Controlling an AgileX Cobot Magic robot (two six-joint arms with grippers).
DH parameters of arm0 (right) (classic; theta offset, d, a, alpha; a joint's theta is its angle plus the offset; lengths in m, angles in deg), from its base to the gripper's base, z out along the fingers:
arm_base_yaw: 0 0.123 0 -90
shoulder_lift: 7.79 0 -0.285 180
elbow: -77.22 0 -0.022 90
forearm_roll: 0 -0.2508 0 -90
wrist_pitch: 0 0 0.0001 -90
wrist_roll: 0 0.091 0 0
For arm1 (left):
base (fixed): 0 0 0 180
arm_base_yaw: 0 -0.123 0 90
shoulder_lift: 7.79 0 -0.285 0
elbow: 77.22 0 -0.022 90
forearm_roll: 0 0.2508 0 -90
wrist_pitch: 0 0 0.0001 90
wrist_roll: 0 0.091 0 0
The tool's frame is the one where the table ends.
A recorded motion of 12 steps. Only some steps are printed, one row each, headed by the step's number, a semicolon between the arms.
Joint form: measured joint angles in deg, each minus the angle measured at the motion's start. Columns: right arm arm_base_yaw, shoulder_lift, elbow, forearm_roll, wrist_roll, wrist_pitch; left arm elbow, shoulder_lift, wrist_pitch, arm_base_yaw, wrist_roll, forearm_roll.
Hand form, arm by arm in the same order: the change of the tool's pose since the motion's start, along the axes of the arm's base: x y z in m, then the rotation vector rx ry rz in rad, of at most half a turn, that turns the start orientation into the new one. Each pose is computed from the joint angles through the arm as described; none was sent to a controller.
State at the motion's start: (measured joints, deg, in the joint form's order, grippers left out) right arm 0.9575 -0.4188 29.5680 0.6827 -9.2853 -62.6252; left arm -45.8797 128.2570 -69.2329 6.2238 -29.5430 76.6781
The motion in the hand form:
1: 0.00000 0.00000 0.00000 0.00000 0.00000 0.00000; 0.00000 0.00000 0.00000 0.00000 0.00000 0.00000
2: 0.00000 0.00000 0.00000 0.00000 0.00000 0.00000; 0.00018 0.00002 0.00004 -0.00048 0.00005 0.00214
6: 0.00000 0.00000 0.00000 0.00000 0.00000 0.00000; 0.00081 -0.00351 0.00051 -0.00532 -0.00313 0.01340
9: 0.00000 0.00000 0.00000 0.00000 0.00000 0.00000; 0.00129 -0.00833 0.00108 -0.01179 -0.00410 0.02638
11: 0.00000 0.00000 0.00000 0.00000 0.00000 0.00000; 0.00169 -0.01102 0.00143 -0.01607 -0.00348 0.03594
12: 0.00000 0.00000 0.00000 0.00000 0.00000 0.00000; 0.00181 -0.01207 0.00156 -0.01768 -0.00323 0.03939
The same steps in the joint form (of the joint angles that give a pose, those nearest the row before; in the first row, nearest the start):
1: 0.00 0.00 0.00 0.00 0.00 0.00; 0.00 0.00 0.00 0.00 0.00 0.00
2: 0.00 0.00 0.00 0.00 0.00 0.00; 0.00 0.00 0.00 0.00 0.00 -0.13
6: 0.00 0.00 0.00 0.00 0.00 0.00; 0.00 0.00 0.00 0.74 0.23 -1.61
9: 0.00 0.00 0.00 0.00 0.00 0.00; 0.00 0.00 0.00 1.74 0.35 -3.44
11: 0.00 0.00 0.00 0.00 0.00 0.00; 0.00 0.00 0.00 2.31 0.35 -4.58
12: 0.00 0.00 0.00 0.00 0.00 0.00; 0.00 0.00 0.00 2.53 0.35 -5.01

